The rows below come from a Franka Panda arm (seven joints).
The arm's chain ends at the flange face. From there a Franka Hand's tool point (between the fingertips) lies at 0.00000 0.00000 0.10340 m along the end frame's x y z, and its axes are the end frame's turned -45 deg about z.
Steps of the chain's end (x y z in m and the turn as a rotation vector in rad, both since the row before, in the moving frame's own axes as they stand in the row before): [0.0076 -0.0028 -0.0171 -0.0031 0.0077 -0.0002]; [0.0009 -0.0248 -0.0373 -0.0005 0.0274 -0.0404]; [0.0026 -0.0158 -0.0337 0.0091 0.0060 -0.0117]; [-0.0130 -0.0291 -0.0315 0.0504 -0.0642 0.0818]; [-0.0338 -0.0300 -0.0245 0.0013 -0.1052 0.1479]
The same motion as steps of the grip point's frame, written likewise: [0.0077 0.0042 -0.0171 -0.0076 0.0033 -0.0002]; [0.0202 -0.0149 -0.0373 -0.0197 0.0190 -0.0404]; [0.0141 -0.0096 -0.0337 0.0022 0.0107 -0.0117]; [0.0107 -0.0382 -0.0318 0.0810 -0.0098 0.0818]; [-0.0097 -0.0534 -0.0251 0.0753 -0.0735 0.1479]
